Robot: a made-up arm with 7 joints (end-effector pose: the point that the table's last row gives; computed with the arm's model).
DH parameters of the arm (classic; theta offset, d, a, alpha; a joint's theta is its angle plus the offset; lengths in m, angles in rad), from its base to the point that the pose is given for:
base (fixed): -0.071 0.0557 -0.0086 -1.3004
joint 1: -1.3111 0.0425 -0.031 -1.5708
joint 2: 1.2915 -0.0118 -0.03 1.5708
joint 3: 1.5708 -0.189 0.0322 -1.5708
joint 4: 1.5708 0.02 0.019 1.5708
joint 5: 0 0.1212 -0.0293 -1.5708
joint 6: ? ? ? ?
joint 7: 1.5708 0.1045 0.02 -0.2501
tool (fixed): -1.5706 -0.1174 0 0
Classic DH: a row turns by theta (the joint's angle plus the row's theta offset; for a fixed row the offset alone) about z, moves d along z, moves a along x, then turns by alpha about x.
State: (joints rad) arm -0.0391 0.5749 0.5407 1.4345 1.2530 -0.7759 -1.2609
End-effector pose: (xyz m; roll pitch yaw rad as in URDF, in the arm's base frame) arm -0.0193 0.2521 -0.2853 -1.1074 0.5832 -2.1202
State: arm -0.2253 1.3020 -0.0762 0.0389 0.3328 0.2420 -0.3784
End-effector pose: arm 0.2337 0.2527 0.0090 1.5343 0.4838 -0.0494
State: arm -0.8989 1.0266 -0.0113 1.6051 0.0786 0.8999 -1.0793
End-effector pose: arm 0.1352 0.3564 -0.0954 -0.7098 1.2588 -0.1985
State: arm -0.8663 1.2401 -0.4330 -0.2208 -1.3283 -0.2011 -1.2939
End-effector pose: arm 0.2491 0.1113 0.1143 0.4280 -0.2975 -2.0042
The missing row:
joint 6: -1.5708 0 0.0559 1.5708
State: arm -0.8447 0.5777 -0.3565 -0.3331 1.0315 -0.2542 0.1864
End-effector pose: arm 0.2287 0.0137 0.0501 2.2208 -0.4907 -1.4379
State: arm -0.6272 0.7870 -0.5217 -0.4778 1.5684 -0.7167 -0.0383
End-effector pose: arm 0.1818 0.0042 -0.0619 2.4020 0.5089 -1.4858
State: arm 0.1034 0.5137 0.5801 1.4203 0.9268 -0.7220 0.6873
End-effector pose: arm -0.0376 0.2947 -0.2432 1.2201 0.3470 0.5333
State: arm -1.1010 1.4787 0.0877 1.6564 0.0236 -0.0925 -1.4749
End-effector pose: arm 0.1403 0.4144 0.0785 0.0910 0.4496 -0.2380
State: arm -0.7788 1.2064 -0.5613 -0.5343 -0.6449 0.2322 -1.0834
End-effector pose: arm 0.2192 0.0643 0.0325 0.2391 0.3598 -1.8634
